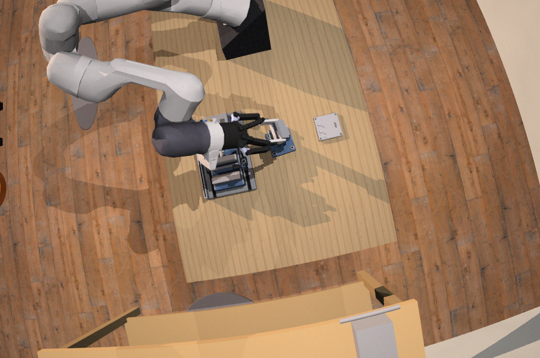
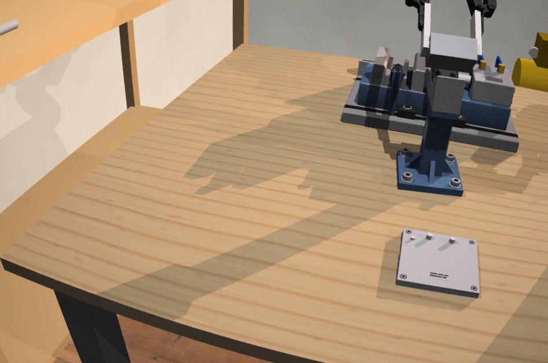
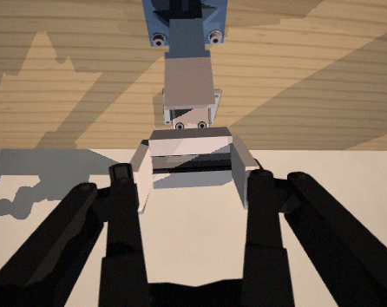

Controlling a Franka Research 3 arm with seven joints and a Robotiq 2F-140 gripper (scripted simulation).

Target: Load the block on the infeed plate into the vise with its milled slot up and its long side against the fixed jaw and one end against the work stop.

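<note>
Now: hand 20 mm to the right of the part and 10 mm above it. Also, from my hand: work stop (50 mm ahead, 150 mm to the right, 110 mm below); v-block post (20 mm to the left, 140 mm below); work stop post (50 mm ahead, 130 mm to the right, 140 mm below).
</note>
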